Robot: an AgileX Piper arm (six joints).
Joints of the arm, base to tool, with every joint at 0 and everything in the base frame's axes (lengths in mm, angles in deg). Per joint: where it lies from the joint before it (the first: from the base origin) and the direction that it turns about. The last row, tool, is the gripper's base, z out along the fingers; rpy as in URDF.
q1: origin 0 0 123 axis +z
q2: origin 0 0 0 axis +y
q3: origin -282.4 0 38.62 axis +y
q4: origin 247.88 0 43.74 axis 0.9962 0 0.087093
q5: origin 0 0 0 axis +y
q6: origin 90.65 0 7.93 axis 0.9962 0 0.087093
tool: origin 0 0 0 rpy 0 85 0
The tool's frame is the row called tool.
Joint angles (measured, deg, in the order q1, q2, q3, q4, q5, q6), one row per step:
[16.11 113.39 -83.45 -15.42 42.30 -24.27]
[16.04 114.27 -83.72 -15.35 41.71 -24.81]
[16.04 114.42 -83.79 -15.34 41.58 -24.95]
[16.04 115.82 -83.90 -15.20 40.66 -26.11]
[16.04 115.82 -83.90 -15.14 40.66 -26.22]
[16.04 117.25 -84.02 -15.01 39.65 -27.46]
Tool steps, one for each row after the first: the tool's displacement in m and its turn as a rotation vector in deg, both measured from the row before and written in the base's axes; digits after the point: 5 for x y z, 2 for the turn. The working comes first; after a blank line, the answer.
Tool pose at each row, in the base's axes (x y z in m, rotation vector in deg; the steps are taken from these numbers as rounded here):
[0.40833 0.10099 0.19914 -66.10 142.61 -19.63]
[0.41105 0.10150 0.19427 -66.83 142.37 -19.58]
[0.41159 0.10171 0.19356 -67.01 142.24 -19.59]
[0.41460 0.10303 0.18418 -68.84 141.92 -19.48]
[0.41458 0.10308 0.18417 -68.93 141.89 -19.45]
[0.41756 0.10440 0.17457 -70.85 141.42 -19.35]

[0.00272 0.00051 -0.00487 -0.12 0.11 0.53]
[0.00054 0.00021 -0.00071 -0.03 -0.04 0.15]
[0.00301 0.00132 -0.00938 -0.38 0.52 1.20]
[-0.00002 0.00005 -0.00001 0.00 0.02 0.07]
[0.00298 0.00132 -0.00960 -0.38 0.45 1.30]

